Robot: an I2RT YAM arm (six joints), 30 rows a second.
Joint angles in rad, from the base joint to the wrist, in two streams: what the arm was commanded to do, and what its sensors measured. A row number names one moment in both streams.
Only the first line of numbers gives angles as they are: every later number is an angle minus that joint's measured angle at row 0.
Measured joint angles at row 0:
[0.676, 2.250, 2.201, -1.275, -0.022, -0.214]
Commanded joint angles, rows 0 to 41:
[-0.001, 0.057, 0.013, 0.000, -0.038, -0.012]
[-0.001, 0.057, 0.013, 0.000, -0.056, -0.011]
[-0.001, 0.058, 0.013, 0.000, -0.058, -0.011]
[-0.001, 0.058, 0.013, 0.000, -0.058, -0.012]
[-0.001, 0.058, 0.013, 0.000, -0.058, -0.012]
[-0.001, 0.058, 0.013, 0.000, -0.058, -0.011]
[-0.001, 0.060, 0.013, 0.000, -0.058, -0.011]
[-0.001, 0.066, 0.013, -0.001, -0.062, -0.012]
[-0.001, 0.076, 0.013, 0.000, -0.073, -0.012]
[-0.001, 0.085, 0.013, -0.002, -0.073, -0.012]
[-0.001, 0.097, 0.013, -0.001, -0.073, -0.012]
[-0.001, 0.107, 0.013, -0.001, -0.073, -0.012]
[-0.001, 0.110, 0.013, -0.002, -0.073, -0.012]
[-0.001, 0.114, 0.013, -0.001, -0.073, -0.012]
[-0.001, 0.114, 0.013, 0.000, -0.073, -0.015]
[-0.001, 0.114, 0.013, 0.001, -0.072, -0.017]
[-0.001, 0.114, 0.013, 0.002, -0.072, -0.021]
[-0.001, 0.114, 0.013, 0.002, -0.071, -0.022]
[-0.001, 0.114, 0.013, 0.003, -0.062, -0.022]
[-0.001, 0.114, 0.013, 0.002, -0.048, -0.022]
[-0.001, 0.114, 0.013, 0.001, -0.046, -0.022]
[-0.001, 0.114, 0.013, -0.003, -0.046, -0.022]
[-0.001, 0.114, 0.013, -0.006, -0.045, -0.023]
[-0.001, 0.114, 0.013, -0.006, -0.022, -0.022]
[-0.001, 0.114, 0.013, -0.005, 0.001, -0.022]
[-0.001, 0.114, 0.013, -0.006, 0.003, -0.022]
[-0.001, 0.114, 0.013, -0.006, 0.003, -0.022]
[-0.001, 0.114, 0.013, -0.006, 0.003, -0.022]
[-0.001, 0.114, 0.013, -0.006, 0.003, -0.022]
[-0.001, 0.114, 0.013, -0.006, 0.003, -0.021]
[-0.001, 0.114, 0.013, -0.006, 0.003, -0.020]
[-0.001, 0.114, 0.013, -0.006, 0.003, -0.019]
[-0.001, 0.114, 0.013, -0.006, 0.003, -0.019]
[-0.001, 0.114, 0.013, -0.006, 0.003, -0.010]
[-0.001, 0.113, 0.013, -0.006, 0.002, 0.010]
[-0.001, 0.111, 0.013, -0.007, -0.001, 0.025]
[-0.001, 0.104, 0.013, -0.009, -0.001, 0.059]
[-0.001, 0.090, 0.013, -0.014, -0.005, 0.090]
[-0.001, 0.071, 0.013, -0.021, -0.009, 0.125]
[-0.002, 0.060, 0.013, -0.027, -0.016, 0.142]
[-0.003, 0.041, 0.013, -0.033, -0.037, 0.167]
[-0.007, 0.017, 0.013, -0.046, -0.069, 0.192]
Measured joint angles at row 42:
[0.000, 0.069, 0.008, -0.023, -0.020, 0.106]
